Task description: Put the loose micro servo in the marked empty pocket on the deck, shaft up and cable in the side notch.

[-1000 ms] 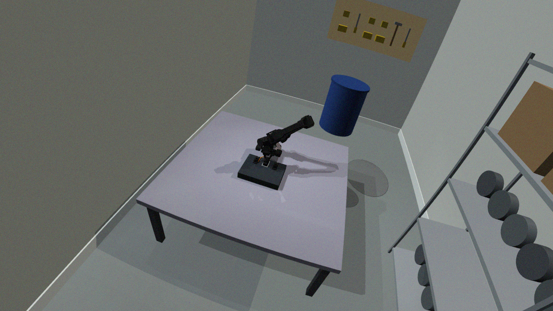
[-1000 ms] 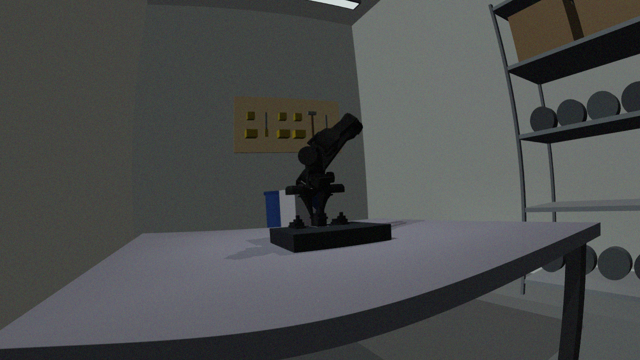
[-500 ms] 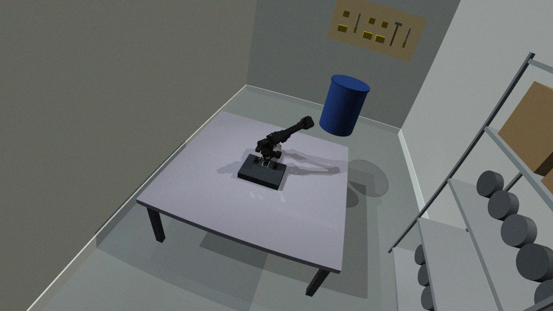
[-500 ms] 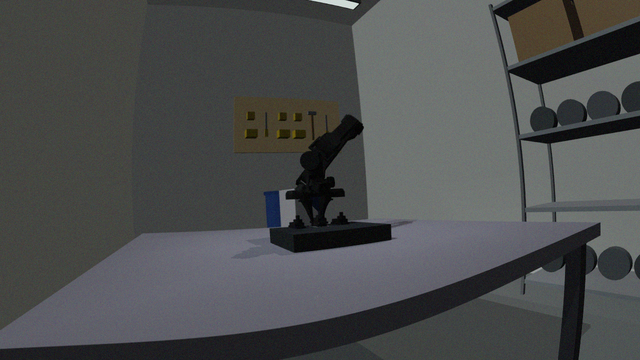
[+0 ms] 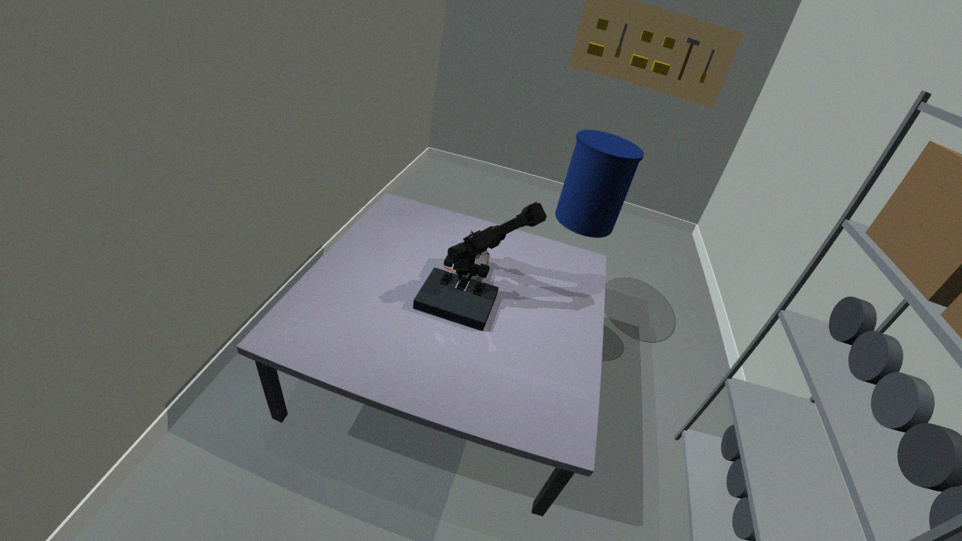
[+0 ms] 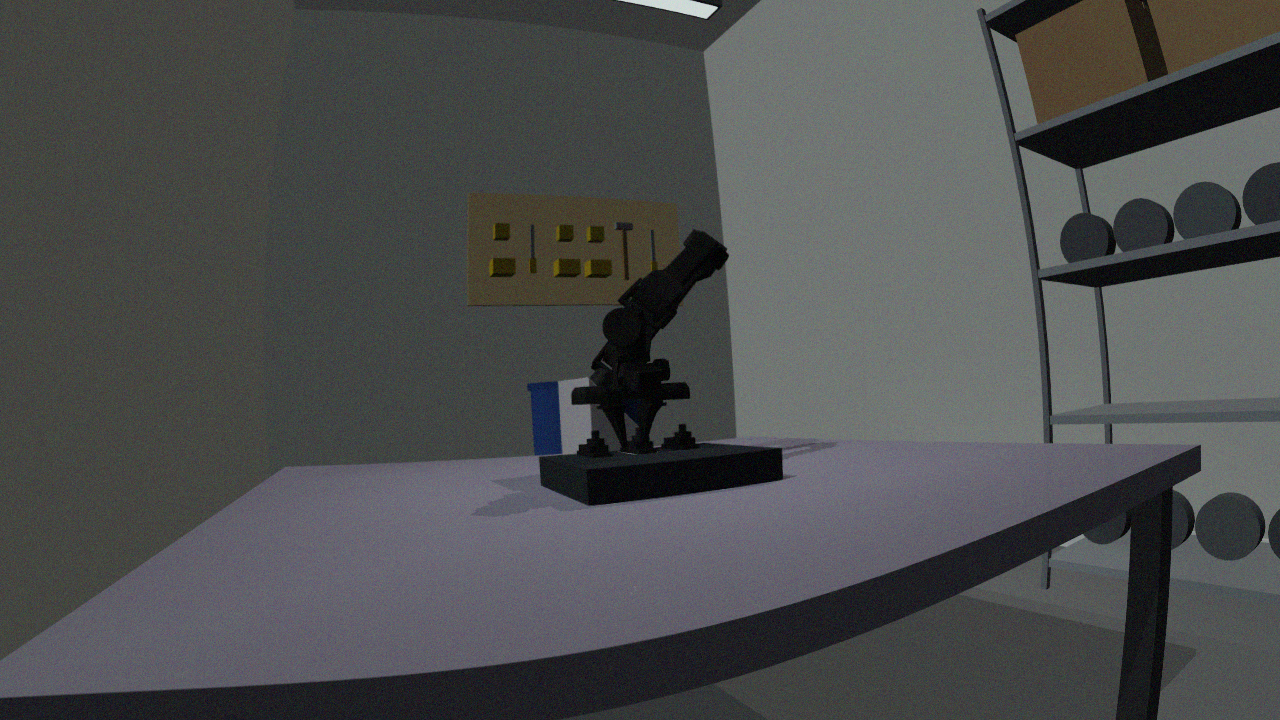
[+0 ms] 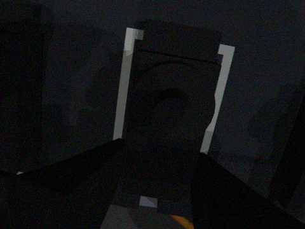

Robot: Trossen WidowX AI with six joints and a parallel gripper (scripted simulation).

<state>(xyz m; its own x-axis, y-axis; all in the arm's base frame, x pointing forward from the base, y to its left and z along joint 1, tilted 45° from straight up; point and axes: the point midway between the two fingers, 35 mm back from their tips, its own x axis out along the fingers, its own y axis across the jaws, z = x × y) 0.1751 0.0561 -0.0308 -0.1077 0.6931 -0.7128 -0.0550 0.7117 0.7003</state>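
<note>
My gripper tip is 120 mm short of the dark deck, 30 mm above it and 10 mm to the right of it.
</note>
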